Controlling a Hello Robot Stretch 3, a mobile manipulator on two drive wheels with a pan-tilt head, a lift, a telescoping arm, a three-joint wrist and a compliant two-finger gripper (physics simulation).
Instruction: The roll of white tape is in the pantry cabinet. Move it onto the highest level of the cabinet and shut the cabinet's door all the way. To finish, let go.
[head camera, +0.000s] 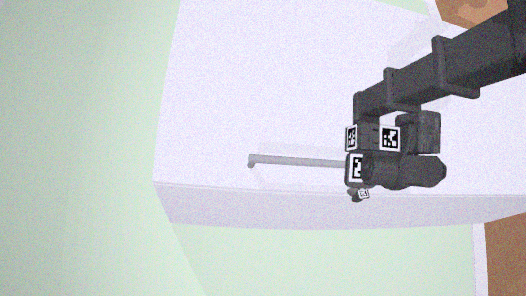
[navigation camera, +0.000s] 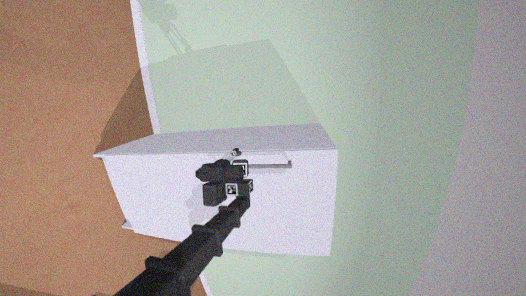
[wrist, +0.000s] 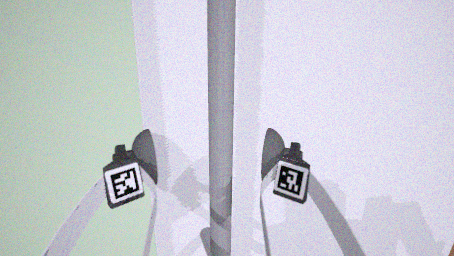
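Frame: origin at the robot's base, x ahead, y left, z up, level; metres.
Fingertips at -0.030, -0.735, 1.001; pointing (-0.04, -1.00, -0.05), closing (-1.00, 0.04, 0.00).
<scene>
A point is followed by its place in that frame, as x, y, z.
The white pantry cabinet's door (head camera: 250, 75) {-0.217, -0.796, 1.218} (navigation camera: 295, 215) {-0.280, -0.813, 1.229} (wrist: 350, 90) shows as a large flat white face, with no open gap seen along its visible edges. A long grey bar handle (head camera: 295, 160) {-0.038, -0.696, 1.139} (navigation camera: 270, 165) {-0.034, -0.697, 1.142} (wrist: 220, 90) runs close to one edge of it. My gripper (wrist: 209, 147) {-0.030, -0.735, 1.001} is open at the handle. The bar passes between the two fingertips in the wrist view, with space on both sides, and neither fingertip touches it. In the head and navigation views the wrist hides part of the handle and most of the fingers. The roll of white tape and the shelves do not show.
My dark arm (head camera: 410, 82) {-0.100, -0.339, 1.118} (navigation camera: 175, 260) {-0.085, -0.199, 1.104} reaches across the white face. A narrower, shaded cabinet side (head camera: 300, 207) {0.060, -0.887, 1.068} (navigation camera: 240, 136) {0.092, -1.009, 0.921} adjoins the handle's edge. Pale green surface (head camera: 75, 125) {-0.151, -1.393, 1.820} (navigation camera: 400, 100) {0.301, -1.272, 1.948} and brown floor (head camera: 507, 260) {0.320, -1.112, 0.001} (navigation camera: 55, 125) {0.197, -0.557, 0.001} lie around the cabinet.
</scene>
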